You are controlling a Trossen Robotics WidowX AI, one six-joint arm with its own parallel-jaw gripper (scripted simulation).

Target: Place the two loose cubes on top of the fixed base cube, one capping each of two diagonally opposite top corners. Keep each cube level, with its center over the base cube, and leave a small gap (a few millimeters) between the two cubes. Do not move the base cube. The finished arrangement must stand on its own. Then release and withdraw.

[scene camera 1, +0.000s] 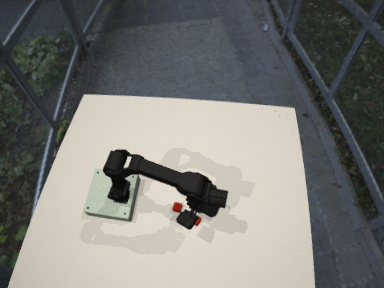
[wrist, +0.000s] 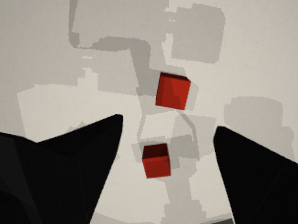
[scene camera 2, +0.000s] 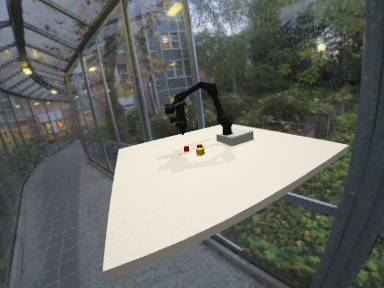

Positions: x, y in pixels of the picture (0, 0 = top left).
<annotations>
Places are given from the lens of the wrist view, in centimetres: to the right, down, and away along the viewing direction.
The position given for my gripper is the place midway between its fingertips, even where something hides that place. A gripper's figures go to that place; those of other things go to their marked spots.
my gripper [wrist: 169, 128]: 1, 1, 10
red cube [wrist: 172, 92]: 2, -2, 19
</annotations>
